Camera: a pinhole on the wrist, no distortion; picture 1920 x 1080 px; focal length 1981.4 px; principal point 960.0 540.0 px. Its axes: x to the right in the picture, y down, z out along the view. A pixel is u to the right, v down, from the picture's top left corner.
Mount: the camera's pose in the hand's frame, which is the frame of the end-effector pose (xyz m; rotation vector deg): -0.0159 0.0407 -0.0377 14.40 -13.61 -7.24
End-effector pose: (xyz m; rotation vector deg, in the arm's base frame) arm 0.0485 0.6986 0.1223 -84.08 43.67 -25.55
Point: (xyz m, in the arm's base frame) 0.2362 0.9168 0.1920
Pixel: 1383.2 318.5
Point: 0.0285 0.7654 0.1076
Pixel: 437.2 505.9
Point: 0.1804 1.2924 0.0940
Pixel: 395.0 974.3
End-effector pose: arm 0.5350 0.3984 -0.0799 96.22 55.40 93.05
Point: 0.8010 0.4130 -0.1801
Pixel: 1283.0 385.7
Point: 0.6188 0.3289 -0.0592
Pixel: outside the picture
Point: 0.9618 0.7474 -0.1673
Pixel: outside the picture
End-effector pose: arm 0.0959 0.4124 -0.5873 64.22 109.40 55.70
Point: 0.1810 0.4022 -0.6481
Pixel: 1321.1 158.6
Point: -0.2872 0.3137 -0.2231
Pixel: behind the camera
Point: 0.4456 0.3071 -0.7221
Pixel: 537.6 636.2
